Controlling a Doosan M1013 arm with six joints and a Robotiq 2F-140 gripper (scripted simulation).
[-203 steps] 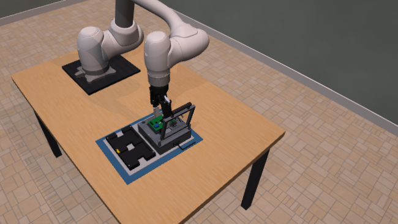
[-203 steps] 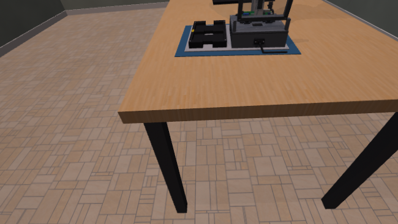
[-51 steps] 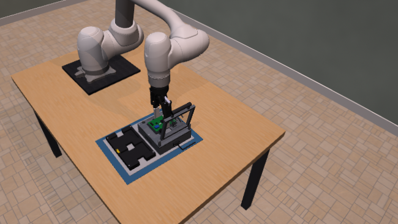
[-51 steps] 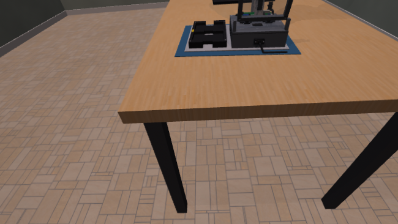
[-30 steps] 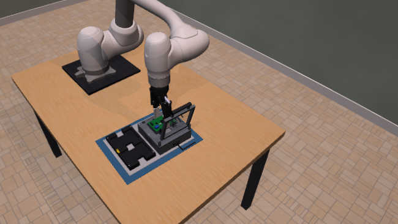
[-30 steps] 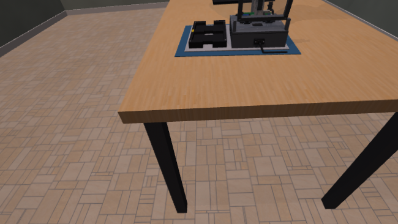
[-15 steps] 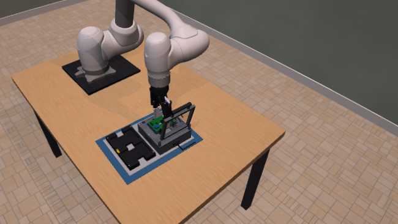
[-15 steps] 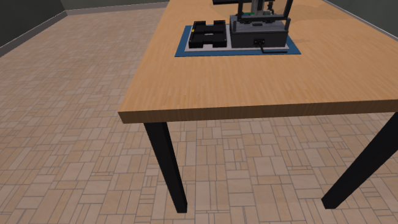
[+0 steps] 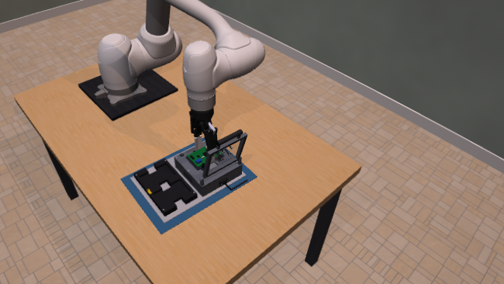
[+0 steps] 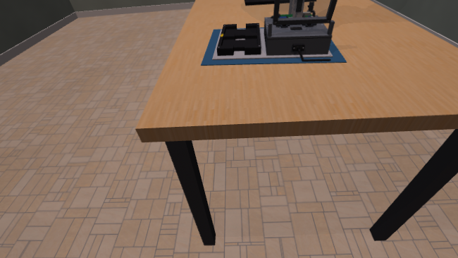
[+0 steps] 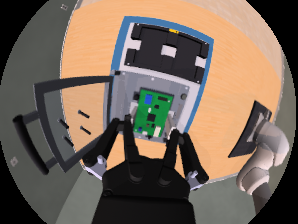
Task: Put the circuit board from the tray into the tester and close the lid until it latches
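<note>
Right now my hand is 20 mm above the green circuit board. Also, from my hand: latch hook: 60 mm to the left, 60 mm behind, 10 mm below; lid: 120 mm ahead, 80 mm above.
</note>
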